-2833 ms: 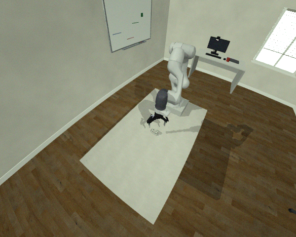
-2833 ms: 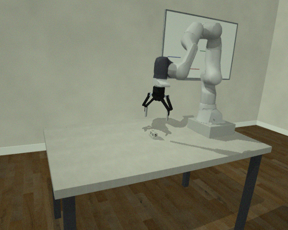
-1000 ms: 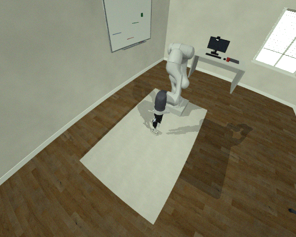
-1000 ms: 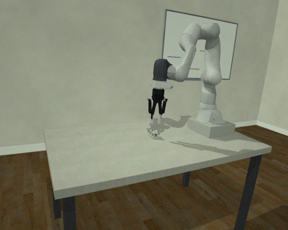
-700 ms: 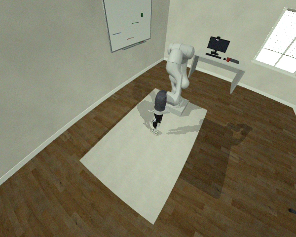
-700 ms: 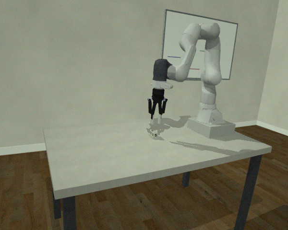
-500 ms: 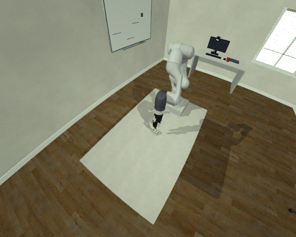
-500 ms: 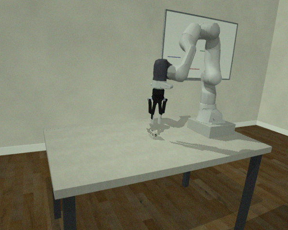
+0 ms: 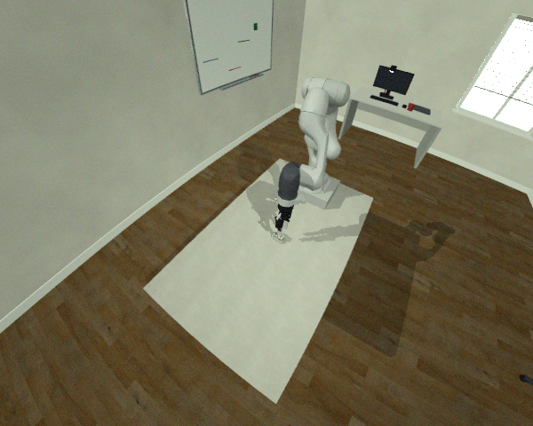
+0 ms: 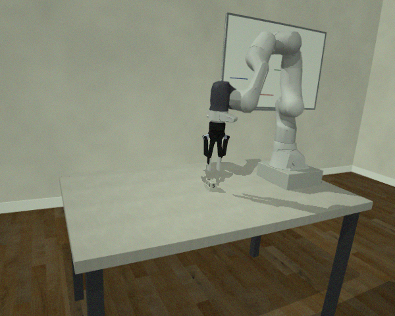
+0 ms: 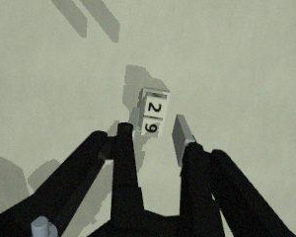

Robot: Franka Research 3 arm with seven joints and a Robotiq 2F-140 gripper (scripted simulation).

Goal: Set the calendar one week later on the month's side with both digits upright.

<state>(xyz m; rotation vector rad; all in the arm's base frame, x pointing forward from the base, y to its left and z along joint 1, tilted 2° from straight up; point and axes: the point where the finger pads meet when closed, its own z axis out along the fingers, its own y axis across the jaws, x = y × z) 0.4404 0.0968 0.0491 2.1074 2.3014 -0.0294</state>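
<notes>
My hand is 30 mm to the left of the date cube and 110 mm above it. Round my hand: white tray 20 mm to the right, 120 mm below.
</notes>
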